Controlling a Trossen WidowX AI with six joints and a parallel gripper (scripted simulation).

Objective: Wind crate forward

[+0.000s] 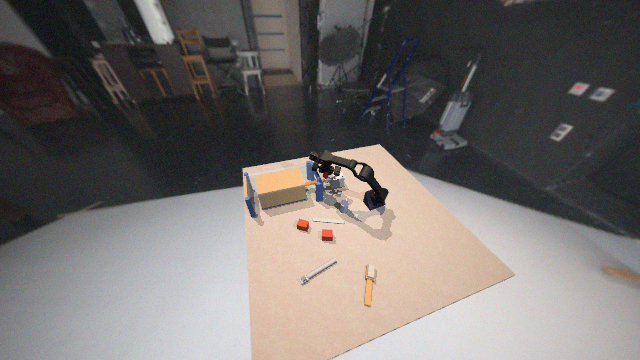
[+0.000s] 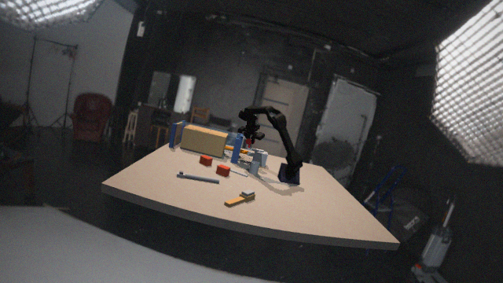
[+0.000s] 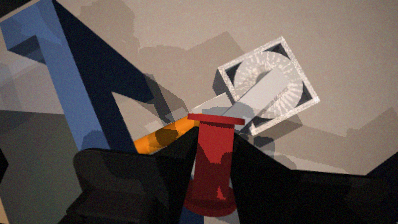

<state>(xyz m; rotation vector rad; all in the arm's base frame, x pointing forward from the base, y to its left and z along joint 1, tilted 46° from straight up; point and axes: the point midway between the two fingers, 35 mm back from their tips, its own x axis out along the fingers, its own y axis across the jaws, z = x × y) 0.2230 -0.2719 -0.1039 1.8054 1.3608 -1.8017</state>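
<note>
My gripper tip is now 30 mm past the winch handle, 30 mm above it and 10 mm to the right of it. Also, from my gripper tip: grey winch: 100 mm below, 100 mm behind, 10 mm to the right; red knob: 10 mm to the left, 10 mm ahead; blue steel frame: 70 mm ahead, 30 mm to the right, 30 mm below.
</note>
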